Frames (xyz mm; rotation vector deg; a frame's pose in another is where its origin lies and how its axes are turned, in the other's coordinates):
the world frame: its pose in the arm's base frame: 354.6 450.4 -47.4 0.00 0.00 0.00
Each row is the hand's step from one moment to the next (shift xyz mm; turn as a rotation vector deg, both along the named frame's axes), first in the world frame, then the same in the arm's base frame.
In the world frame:
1: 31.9 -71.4 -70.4 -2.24 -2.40 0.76
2: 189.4 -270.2 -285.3 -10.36 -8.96 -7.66
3: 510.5 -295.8 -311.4 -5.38 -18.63 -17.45
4: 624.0 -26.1 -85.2 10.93 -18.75 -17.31
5: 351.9 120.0 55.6 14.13 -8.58 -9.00
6: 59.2 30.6 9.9 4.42 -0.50 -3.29
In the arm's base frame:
1: 31.9 -71.4 -70.4 -2.24 -2.40 0.76
2: 189.4 -270.2 -285.3 -10.36 -8.96 -7.66
3: 510.5 -295.8 -311.4 -5.38 -18.63 -17.45
4: 624.0 -26.1 -85.2 10.93 -18.75 -17.31
5: 351.9 120.0 55.6 14.13 -8.58 -9.00
6: 59.2 30.6 9.9 4.42 -0.50 -3.29

